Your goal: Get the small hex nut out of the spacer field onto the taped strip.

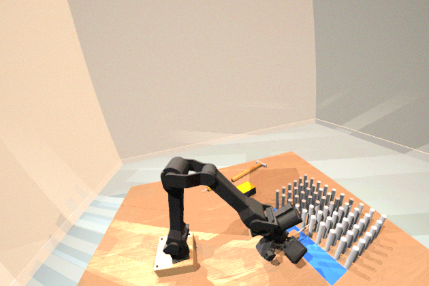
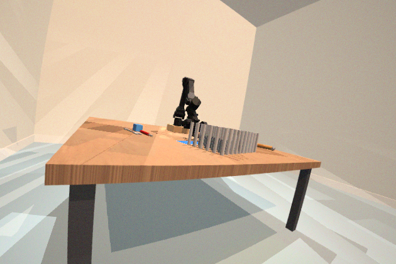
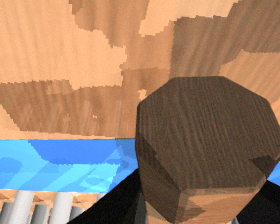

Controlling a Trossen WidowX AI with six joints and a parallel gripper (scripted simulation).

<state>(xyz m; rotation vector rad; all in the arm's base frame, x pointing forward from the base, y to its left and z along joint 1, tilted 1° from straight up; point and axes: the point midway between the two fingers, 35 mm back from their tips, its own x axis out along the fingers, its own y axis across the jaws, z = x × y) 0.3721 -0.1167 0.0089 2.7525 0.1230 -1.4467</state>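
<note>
Right now the blue taped strip is 50 mm ahead of my gripper tip and 30 mm below it. Also, from my gripper tip: small red cube 380 mm to the left, 80 mm behind, 20 mm below; then wooden-handled tool 100 mm ahead, 10 mm to the left; then yellow-and-black block 360 mm to the left, 10 mm below, 10 mm ahead.
</note>
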